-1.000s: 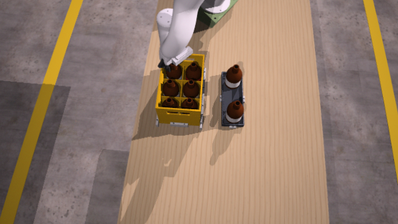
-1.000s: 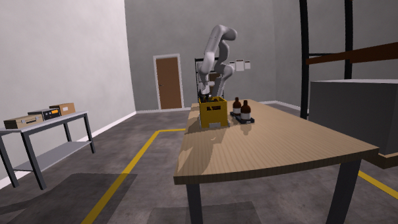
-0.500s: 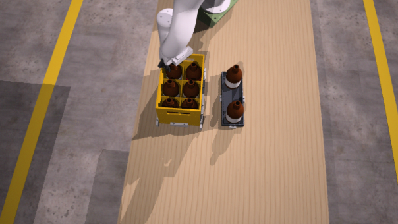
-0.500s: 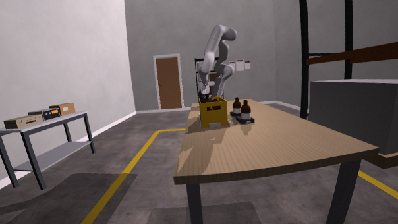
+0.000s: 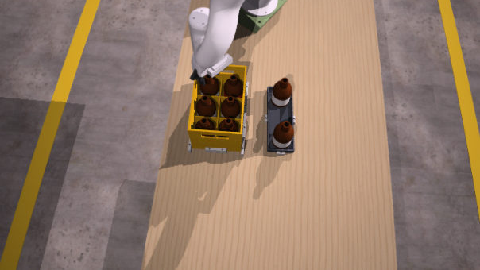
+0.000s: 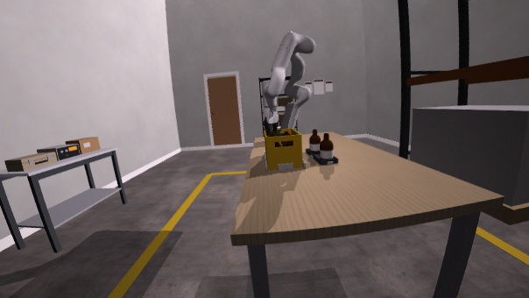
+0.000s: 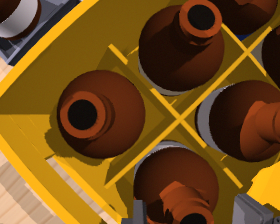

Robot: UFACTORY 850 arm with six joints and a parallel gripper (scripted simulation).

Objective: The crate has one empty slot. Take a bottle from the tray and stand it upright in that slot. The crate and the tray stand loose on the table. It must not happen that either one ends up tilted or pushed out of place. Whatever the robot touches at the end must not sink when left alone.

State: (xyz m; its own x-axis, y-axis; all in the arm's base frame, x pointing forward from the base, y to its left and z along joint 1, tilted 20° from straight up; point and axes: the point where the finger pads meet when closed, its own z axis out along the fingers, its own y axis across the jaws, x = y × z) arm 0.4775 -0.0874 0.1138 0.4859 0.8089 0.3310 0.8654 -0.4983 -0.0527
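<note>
Right now the yellow crate is 90 mm below my hand, 80 mm ahead of it and 60 mm to the left of it. Also, from my hand: dark tray 290 mm to the left, 160 mm below, 10 mm ahead.
</note>
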